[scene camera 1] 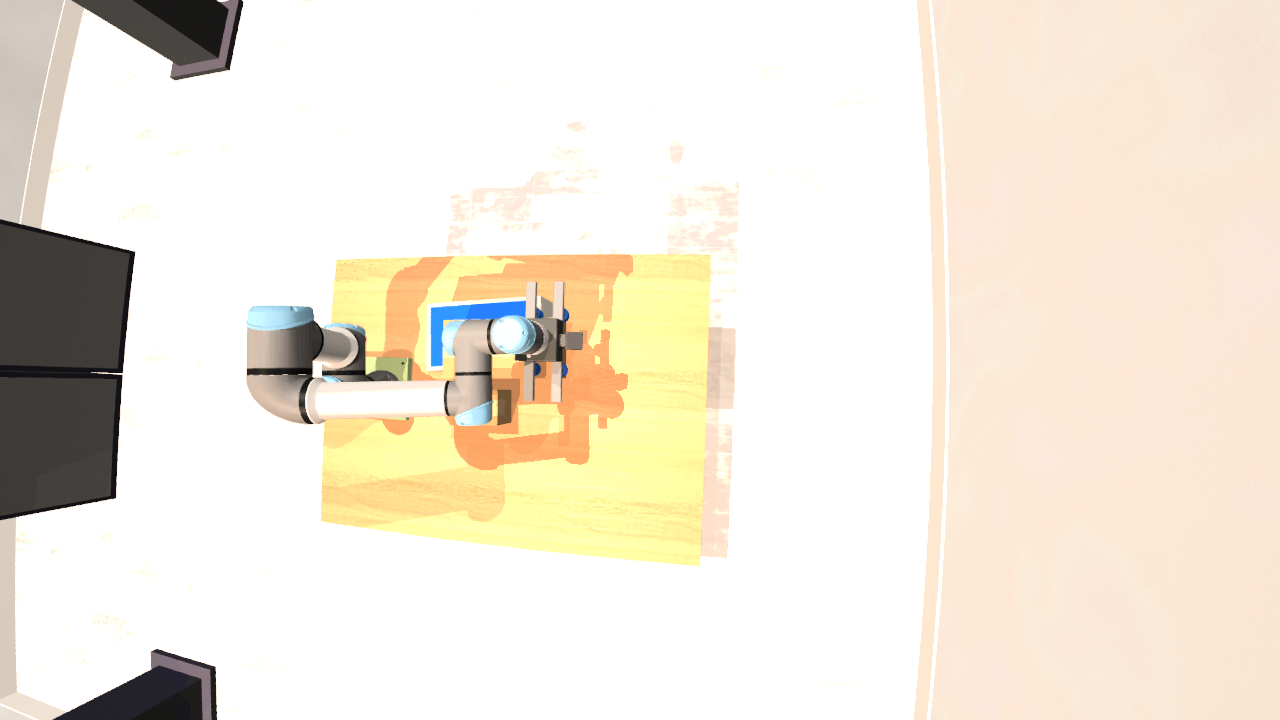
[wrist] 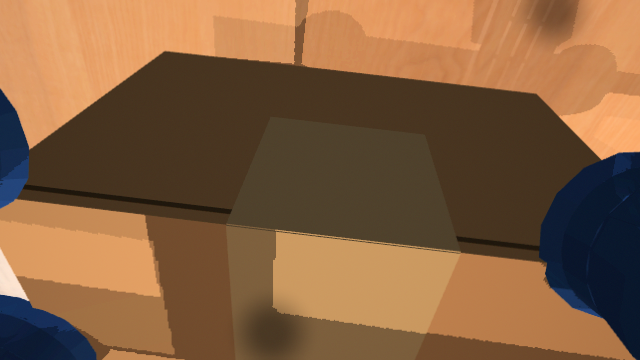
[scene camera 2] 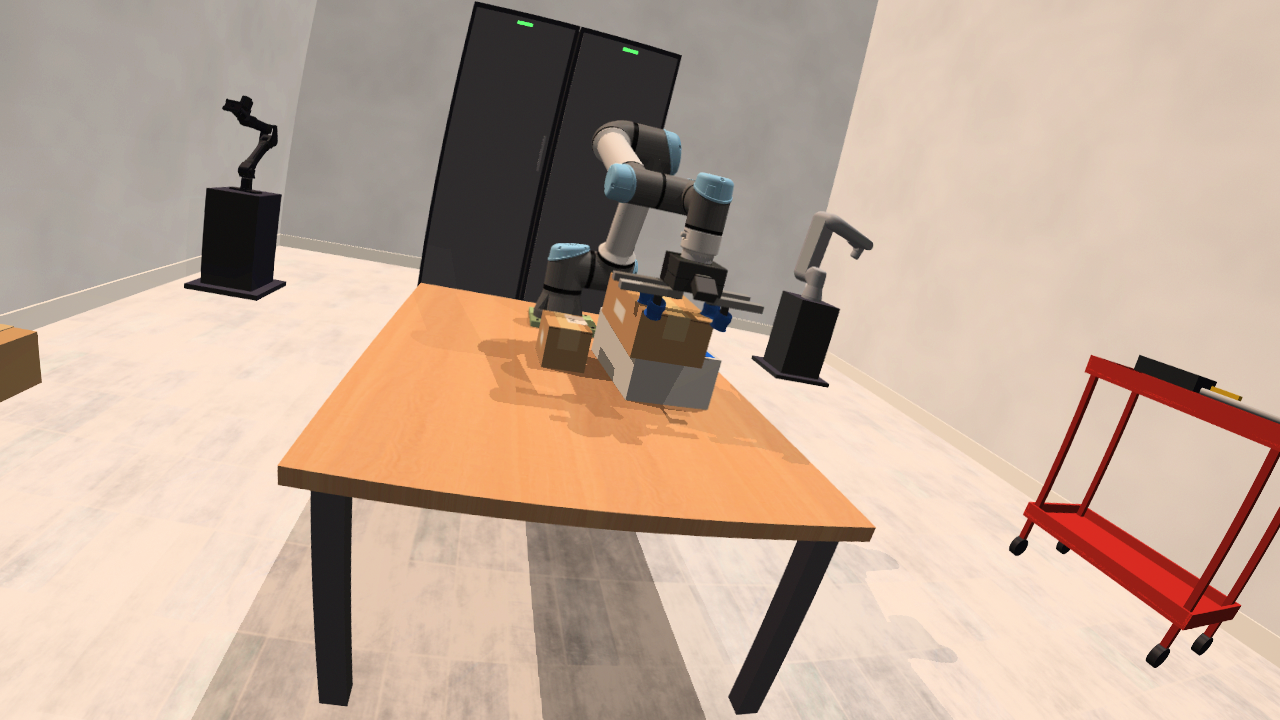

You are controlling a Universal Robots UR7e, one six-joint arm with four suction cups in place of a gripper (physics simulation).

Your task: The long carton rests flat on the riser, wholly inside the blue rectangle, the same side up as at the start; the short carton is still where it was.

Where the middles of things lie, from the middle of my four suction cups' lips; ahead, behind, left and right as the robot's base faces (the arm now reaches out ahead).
Now: the long carton [scene camera 2: 681,337] 14 cm behind my suction cup, 2 cm to the right of it and 5 cm below it. From my suction cup the other things lie so: grey riser [scene camera 2: 638,380] (24 cm behind, 3 cm to the left, 17 cm below); short carton [scene camera 2: 563,342] (26 cm behind, 19 cm to the right, 18 cm below).
